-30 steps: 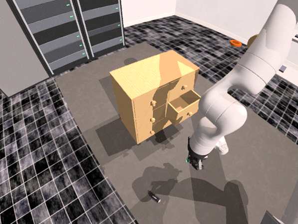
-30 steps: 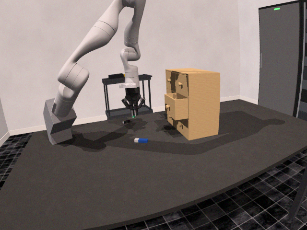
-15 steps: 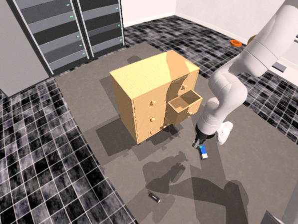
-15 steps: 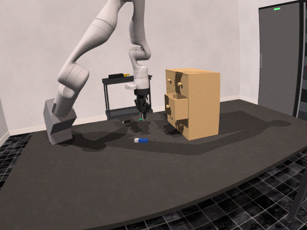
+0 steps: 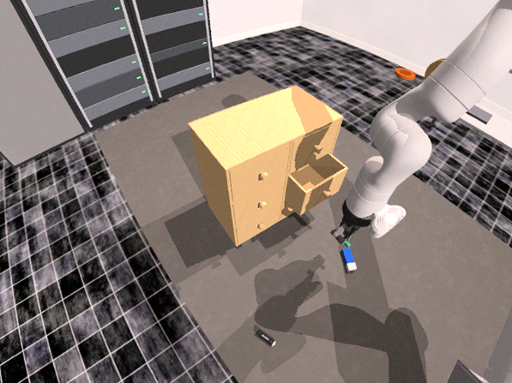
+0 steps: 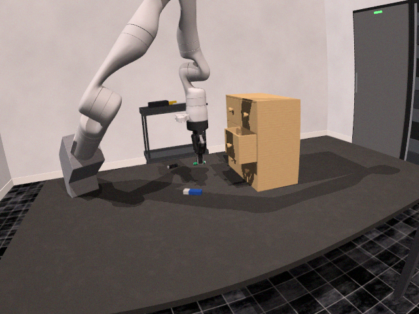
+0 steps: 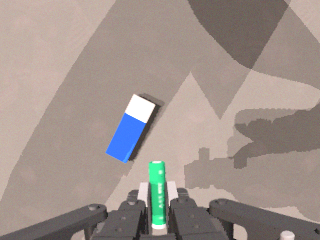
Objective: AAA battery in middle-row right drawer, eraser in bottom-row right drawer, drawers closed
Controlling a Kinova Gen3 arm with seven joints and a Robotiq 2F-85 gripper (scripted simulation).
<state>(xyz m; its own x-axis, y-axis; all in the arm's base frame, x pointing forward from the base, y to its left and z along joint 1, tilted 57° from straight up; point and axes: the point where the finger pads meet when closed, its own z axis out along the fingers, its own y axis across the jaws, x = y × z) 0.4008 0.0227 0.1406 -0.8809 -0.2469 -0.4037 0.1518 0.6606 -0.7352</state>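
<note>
Right now the white eraser is 50 mm behind my hand, 20 mm to the right of it and 110 mm below it. From my hand the other things lie so: green AAA battery: 20 mm below; then dark AAA battery: 20 mm behind, 290 mm to the left, 110 mm below.
</note>
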